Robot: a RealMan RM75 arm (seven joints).
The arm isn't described. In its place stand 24 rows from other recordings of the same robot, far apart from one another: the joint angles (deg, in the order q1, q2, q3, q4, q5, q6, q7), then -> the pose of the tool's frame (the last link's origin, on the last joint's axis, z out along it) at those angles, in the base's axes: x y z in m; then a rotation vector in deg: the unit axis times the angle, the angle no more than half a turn.
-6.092, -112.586, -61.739, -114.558, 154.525, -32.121, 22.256 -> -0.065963, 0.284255, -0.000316, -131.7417, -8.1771, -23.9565
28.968, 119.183, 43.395, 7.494, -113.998, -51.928, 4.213 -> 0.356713, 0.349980, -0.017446, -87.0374, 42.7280, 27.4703
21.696, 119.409, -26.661, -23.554, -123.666, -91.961, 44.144 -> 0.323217, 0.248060, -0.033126, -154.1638, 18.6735, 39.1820
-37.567, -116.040, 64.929, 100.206, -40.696, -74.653, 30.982 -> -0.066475, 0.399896, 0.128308, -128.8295, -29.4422, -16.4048
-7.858, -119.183, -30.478, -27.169, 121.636, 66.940, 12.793 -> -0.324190, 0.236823, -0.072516, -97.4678, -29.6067, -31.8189
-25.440, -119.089, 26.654, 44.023, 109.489, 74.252, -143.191 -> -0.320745, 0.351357, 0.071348, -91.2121, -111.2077, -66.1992
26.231, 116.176, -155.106, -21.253, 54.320, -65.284, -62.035 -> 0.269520, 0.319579, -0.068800, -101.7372, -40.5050, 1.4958
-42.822, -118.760, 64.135, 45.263, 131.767, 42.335, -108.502 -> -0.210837, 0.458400, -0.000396, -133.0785, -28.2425, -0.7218
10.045, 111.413, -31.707, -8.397, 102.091, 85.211, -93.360 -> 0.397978, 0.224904, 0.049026, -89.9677, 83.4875, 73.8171
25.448, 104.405, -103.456, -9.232, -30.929, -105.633, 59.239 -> 0.278427, 0.270167, 0.039732, -145.7515, 32.0068, 79.8533
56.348, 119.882, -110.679, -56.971, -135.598, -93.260, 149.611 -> 0.121611, 0.309714, -0.101014, 161.7748, -26.0010, 66.5450
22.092, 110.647, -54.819, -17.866, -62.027, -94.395, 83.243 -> 0.292003, 0.307755, 0.061229, -121.0138, 56.4496, 85.4291
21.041, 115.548, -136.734, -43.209, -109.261, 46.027, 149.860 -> 0.259658, 0.350365, -0.052555, -95.9502, 29.7758, 29.6615
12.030, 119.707, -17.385, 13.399, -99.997, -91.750, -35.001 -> 0.304936, 0.181312, -0.079037, -111.2378, -17.1295, 27.6971
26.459, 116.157, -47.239, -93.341, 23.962, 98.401, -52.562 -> 0.255416, 0.331919, 0.156669, -128.1787, 52.3379, -22.6775
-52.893, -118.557, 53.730, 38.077, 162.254, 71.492, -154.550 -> -0.229377, 0.417961, -0.017168, -127.3989, -83.4938, 22.4840
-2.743, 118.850, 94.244, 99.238, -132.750, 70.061, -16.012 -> 0.242058, 0.265833, 0.023989, -122.5861, 84.3400, 7.9050
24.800, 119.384, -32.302, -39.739, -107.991, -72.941, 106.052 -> 0.319420, 0.345186, 0.040100, -117.9287, 76.5895, 48.9052
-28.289, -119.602, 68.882, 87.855, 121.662, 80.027, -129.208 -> -0.123896, 0.361830, 0.047715, -151.8357, -31.7485, -17.5253
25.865, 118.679, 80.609, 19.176, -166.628, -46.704, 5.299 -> 0.315439, 0.374116, -0.013555, -97.7626, 29.3809, 29.4018
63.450, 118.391, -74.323, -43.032, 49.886, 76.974, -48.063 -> 0.066835, 0.412684, -0.062077, -169.1282, 36.7840, -10.8446
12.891, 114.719, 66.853, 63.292, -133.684, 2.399, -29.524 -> 0.254737, 0.352964, -0.050464, -116.9194, 38.5909, 14.1554
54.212, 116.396, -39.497, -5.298, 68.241, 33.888, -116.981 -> 0.248161, 0.443495, -0.062348, -136.2048, 30.7049, 5.5375
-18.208, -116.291, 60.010, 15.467, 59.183, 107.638, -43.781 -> -0.270497, 0.253223, 0.023125, -122.4436, -12.5511, -82.9008
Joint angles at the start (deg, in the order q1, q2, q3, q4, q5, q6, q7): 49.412 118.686 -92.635 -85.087 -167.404 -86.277 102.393
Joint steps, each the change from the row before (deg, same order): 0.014 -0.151 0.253 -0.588 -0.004 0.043 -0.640; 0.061 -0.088 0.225 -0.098 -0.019 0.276 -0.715; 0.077 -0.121 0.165 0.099 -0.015 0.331 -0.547; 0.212 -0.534 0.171 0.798 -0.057 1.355 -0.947; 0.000 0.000 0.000 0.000 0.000 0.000 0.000; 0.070 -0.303 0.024 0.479 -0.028 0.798 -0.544; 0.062 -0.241 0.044 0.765 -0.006 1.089 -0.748; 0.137 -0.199 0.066 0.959 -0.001 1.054 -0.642; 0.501 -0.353 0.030 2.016 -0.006 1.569 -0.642; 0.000 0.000 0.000 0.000 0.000 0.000 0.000; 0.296 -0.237 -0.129 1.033 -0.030 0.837 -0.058; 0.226 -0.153 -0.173 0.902 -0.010 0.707 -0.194; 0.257 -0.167 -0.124 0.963 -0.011 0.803 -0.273; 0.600 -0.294 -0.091 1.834 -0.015 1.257 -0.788
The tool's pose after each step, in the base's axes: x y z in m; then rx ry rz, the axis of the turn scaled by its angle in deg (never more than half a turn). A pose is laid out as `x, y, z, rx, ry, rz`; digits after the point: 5 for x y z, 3 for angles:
0.06617, 0.39518, 0.00841, -137.601, -48.205, -58.124
0.06519, 0.39632, 0.00983, -137.090, -49.063, -58.035
0.06487, 0.39769, 0.01093, -136.667, -49.674, -58.047
0.06568, 0.40268, 0.01348, -135.470, -50.726, -58.274
0.06568, 0.40268, 0.01348, -135.470, -50.726, -58.274
0.06650, 0.40537, 0.01468, -134.814, -51.352, -58.464
0.06788, 0.40853, 0.01509, -134.182, -52.148, -58.622
0.06956, 0.41174, 0.01504, -133.719, -52.740, -58.833
0.07270, 0.41729, 0.01424, -133.256, -53.233, -59.453
0.07270, 0.41729, 0.01424, -133.256, -53.233, -59.453
0.07409, 0.42017, 0.01383, -132.946, -53.342, -59.785
0.07543, 0.42231, 0.01294, -132.733, -53.660, -60.132
0.07672, 0.42478, 0.01224, -132.441, -54.043, -60.455
0.07895, 0.42933, 0.01129, -131.964, -54.962, -61.252

